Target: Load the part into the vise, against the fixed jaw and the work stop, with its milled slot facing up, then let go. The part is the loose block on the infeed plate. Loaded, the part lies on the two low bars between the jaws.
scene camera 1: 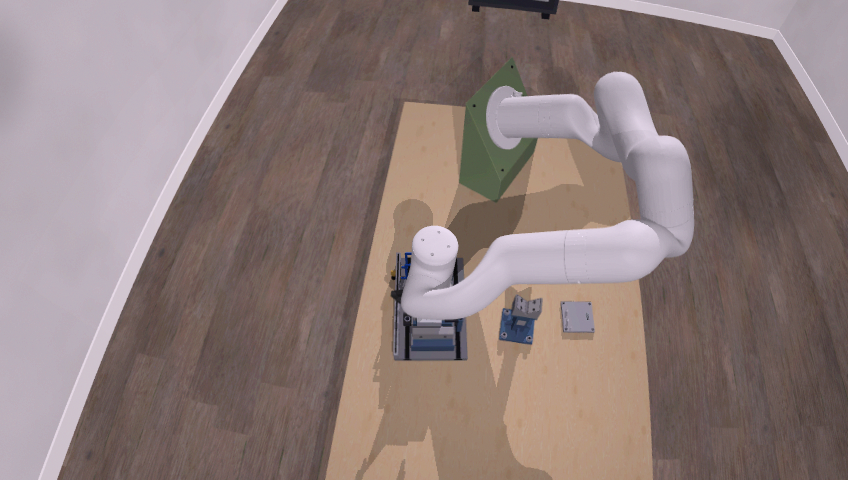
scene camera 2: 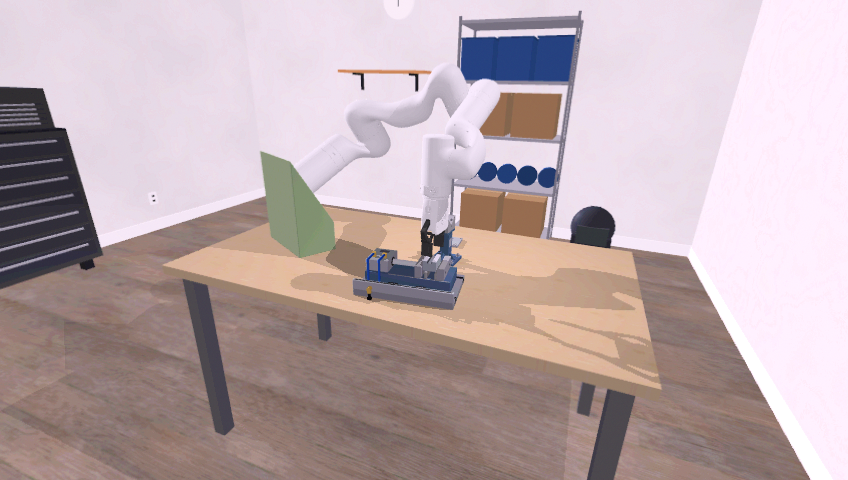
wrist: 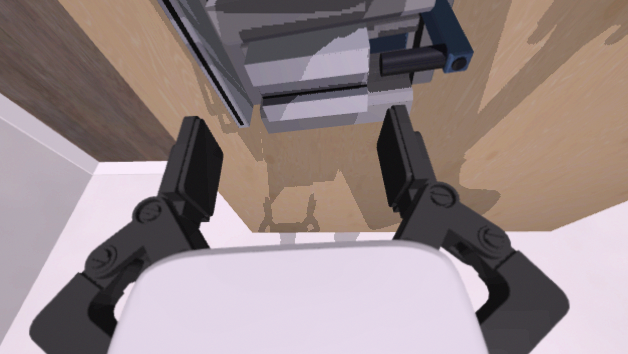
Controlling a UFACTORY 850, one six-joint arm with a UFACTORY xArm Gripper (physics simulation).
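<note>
The part (wrist: 307,67) (scene camera 2: 435,259) lies between the vise jaws, its slot facing up. The fixed jaw (wrist: 390,114) (scene camera 1: 432,331) is along its near side in the wrist view; contact is hard to tell. The black work stop rod (wrist: 407,61) points at the part's right end, where a narrow gap seems to show. The low bars are hidden under the part. My gripper (wrist: 297,130) (scene camera 2: 432,251) is open and empty, above the vise (scene camera 2: 410,294) (scene camera 1: 430,355). The arm hides it in scene camera 1. The infeed plate (scene camera 1: 577,317) has no part on it.
A blue stand (scene camera 1: 516,334) with a grey V-shaped block (scene camera 1: 527,307) stands between the vise and the infeed plate. The blue stop bracket (wrist: 447,35) sticks up beside the vise. The green arm mount (scene camera 1: 489,157) (scene camera 2: 297,208) stands at the table's far end.
</note>
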